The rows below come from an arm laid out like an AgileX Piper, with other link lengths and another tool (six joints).
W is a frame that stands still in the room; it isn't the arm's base.
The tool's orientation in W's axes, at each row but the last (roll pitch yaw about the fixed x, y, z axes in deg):
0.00, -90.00, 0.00
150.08, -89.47, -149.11
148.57, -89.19, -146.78
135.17, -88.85, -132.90
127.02, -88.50, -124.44
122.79, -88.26, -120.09
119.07, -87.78, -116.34
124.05, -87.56, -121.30
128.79, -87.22, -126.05
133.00, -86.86, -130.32
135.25, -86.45, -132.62
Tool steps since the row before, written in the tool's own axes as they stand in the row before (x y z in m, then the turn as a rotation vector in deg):
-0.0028, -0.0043, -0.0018, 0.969, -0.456, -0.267
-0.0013, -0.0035, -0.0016, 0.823, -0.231, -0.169
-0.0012, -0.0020, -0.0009, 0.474, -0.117, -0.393
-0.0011, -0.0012, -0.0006, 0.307, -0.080, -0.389
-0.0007, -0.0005, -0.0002, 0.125, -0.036, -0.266
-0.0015, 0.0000, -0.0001, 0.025, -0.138, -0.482
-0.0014, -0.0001, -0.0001, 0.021, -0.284, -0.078
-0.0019, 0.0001, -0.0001, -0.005, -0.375, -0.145
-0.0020, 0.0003, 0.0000, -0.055, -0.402, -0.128
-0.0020, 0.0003, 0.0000, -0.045, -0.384, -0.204
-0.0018, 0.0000, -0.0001, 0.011, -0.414, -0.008
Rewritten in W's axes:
0.0018, -0.0043, -0.0028, 0.267, -0.456, 0.969
0.0017, -0.0035, -0.0013, 0.166, -0.232, 0.823
0.0010, -0.0020, -0.0012, 0.391, -0.108, 0.478
0.0007, -0.0012, -0.0011, 0.388, -0.069, 0.311
0.0002, -0.0005, -0.0007, 0.265, -0.027, 0.128
0.0001, 0.0000, -0.0015, 0.488, -0.116, 0.029
0.0001, 0.0000, -0.0014, 0.091, -0.281, 0.013
0.0001, 0.0002, -0.0019, 0.163, -0.367, -0.015
0.0000, 0.0004, -0.0020, 0.149, -0.393, -0.066
0.0001, 0.0004, -0.0020, 0.223, -0.372, -0.053
0.0002, 0.0001, -0.0018, 0.027, -0.413, -0.007

